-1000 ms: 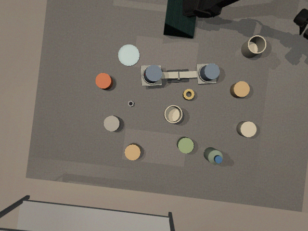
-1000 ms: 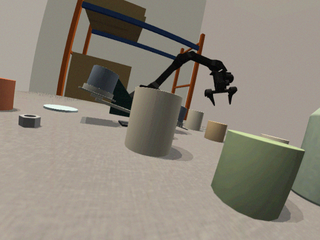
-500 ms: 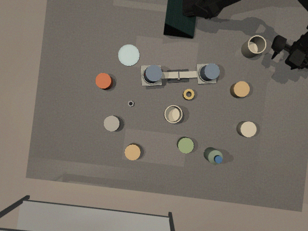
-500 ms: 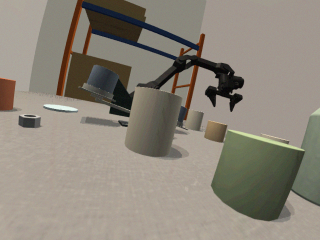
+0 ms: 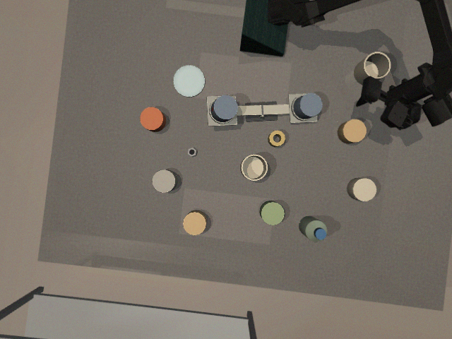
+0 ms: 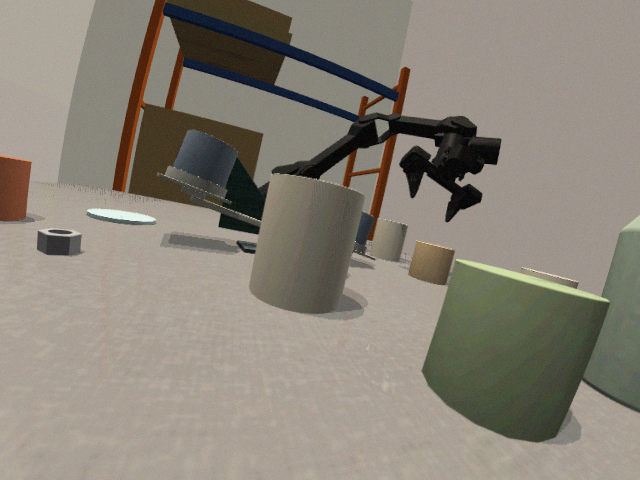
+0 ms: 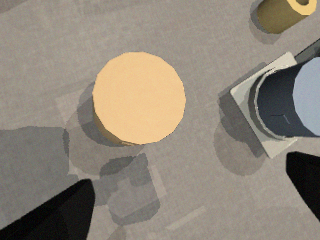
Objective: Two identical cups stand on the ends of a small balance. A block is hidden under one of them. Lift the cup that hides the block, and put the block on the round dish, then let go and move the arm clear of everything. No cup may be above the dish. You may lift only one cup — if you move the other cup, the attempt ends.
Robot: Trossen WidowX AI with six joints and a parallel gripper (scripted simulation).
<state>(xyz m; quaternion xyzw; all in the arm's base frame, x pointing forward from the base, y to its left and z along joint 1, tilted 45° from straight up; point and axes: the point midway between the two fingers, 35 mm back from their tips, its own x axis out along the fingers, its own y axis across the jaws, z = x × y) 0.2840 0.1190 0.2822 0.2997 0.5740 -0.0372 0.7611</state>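
Right now the mint-green block is 16 cm to the right of my gripper tip, 9 cm below it and 3 cm behind it. From my gripper tip the other things lie so: blue-grey cup 43 cm to the right, 2 cm below, 1 cm behind; then green cup 29 cm ahead, 25 cm to the right, 10 cm below; then balance 30 cm to the right, 9 cm below, 2 cm behind.
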